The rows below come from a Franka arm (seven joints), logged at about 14 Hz.
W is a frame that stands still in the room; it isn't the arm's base.
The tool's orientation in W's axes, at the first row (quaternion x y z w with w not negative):
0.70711 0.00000 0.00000 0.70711
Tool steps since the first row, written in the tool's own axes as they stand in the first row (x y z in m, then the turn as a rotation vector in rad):
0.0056 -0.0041 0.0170 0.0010 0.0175 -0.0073
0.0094 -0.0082 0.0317 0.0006 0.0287 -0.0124
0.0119 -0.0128 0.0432 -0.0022 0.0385 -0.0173
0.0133 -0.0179 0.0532 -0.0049 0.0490 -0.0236
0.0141 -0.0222 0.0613 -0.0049 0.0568 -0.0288
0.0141 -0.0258 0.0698 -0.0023 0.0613 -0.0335
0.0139 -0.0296 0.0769 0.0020 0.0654 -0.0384
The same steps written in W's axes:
0.0056 -0.0170 -0.0041 0.0010 0.0073 0.0175
0.0094 -0.0317 -0.0082 0.0006 0.0124 0.0287
0.0119 -0.0432 -0.0128 -0.0022 0.0173 0.0385
0.0133 -0.0532 -0.0179 -0.0049 0.0236 0.0490
0.0141 -0.0613 -0.0222 -0.0049 0.0288 0.0568
0.0141 -0.0698 -0.0258 -0.0023 0.0335 0.0613
0.0139 -0.0769 -0.0296 0.0020 0.0384 0.0654

